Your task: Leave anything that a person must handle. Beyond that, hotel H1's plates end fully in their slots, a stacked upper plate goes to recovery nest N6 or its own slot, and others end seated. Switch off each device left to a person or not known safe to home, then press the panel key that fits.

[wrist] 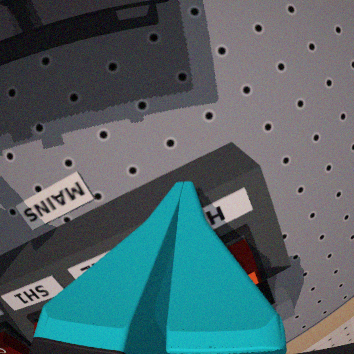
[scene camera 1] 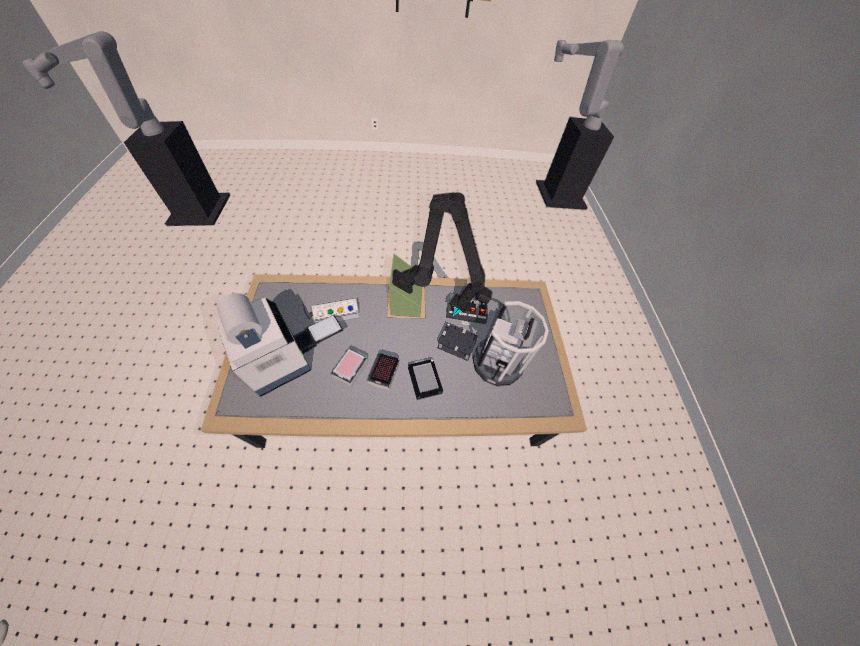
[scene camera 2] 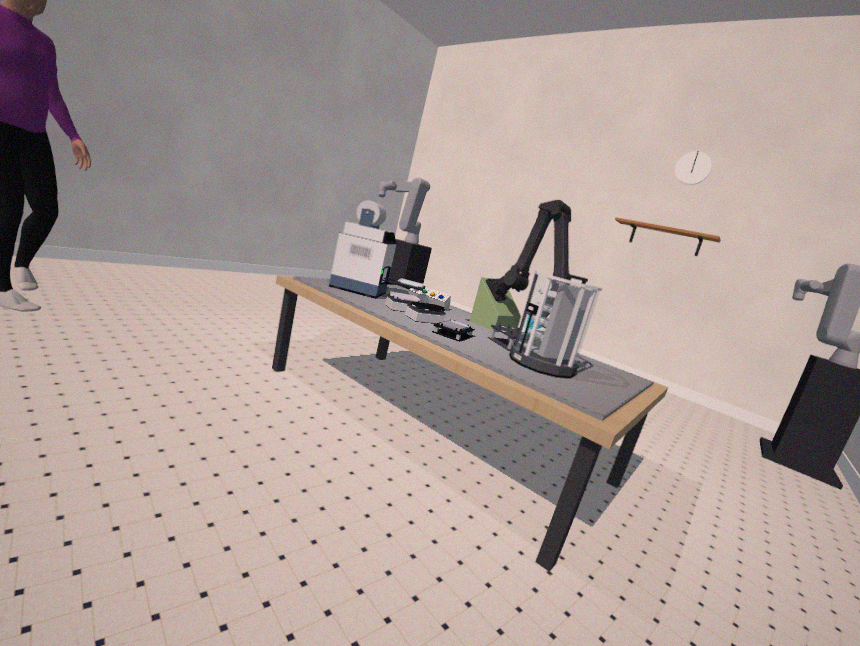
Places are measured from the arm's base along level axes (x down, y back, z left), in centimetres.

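Pixels of known places: gripper, between the fingertips: (wrist: pixel 185 192) (scene camera 1: pixel 453 314); arm's base, origin of its link: (scene camera 1: pixel 401 282) (scene camera 2: pixel 494 290).
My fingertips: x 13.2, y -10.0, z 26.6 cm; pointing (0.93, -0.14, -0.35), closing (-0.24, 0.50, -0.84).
Observation:
For each thing: its top centre in the pictures, then the offset to it from my fingertips. "spot": a spot on its surface instead.
- dark MAINS switch box, centre of its top: (scene camera 1: pixel 468 303) dx -1.0, dy +6.6, dz +8.6 cm
- H1 label, a spot on its surface: (wrist: pixel 235 206) spot: dx +0.2, dy +2.1, dz -1.3 cm
- orange rocker switch, centre of its top: (wrist: pixel 237 280) dx -1.0, dy +4.8, dz +0.6 cm
- SH1 label, a spot on its surface: (wrist: pixel 32 292) spot: dx +0.2, dy -0.2, dz +9.6 cm
- panel, centre of its top: (scene camera 1: pixel 334 305) (scene camera 2: pixel 431 289) dx -4.1, dy +2.6, dz -60.0 cm
- light plate, centre of its top: (scene camera 1: pixel 324 327) (scene camera 2: pixel 411 281) dx -7.0, dy -12.2, dz -62.1 cm
- pink-topped plate, centre of its top: (scene camera 1: pixel 348 363) (scene camera 2: pixel 405 295) dx -2.6, dy -28.5, dz -49.9 cm
- dark red plate, centre of its top: (scene camera 2: pixel 428 303) (scene camera 1: pixel 384 367) dx -3.5, dy -30.9, dz -33.9 cm
- black frame, a spot on its surface: (scene camera 1: pixel 426 363) spot: dx -0.1, dy -27.4, dz -14.9 cm
- black nest, centre of its top: (scene camera 2: pixel 514 328) (scene camera 1: pixel 459 337) dx -3.3, dy -15.2, dz +1.0 cm
My gripper (scene camera 1: pixel 456 312) (scene camera 2: pixel 531 325) (wrist: pixel 185 192) is shut and empty, its cyan fingertips together over the dark MAINS switch box (scene camera 1: pixel 478 319) (wrist: pixel 231 159). In the wrist view the tips overlap the left part of the H1 label (wrist: pixel 235 206); part of a red and orange rocker switch (wrist: pixel 242 250) shows right of the fingers. The SH1 label (wrist: pixel 32 292) is at the left; the label between is mostly covered. Whether the tips touch the box is unclear. A round rack with white posts (scene camera 1: pixel 510 340) (scene camera 2: pixel 556 319) stands beside the box. The panel (scene camera 1: pixel 335 310) (scene camera 2: pixel 432 297) has several coloured keys.
A white device (scene camera 1: pixel 267 351) (scene camera 2: pixel 361 258) stands at the table's left, a light plate (scene camera 1: pixel 324 328) on its tray. A pink-topped plate (scene camera 1: pixel 349 364), a dark red plate (scene camera 1: pixel 383 368), a black frame (scene camera 1: pixel 425 362) and a black nest (scene camera 1: pixel 456 339) lie across the table. A person (scene camera 2: pixel 27 83) stands at left.

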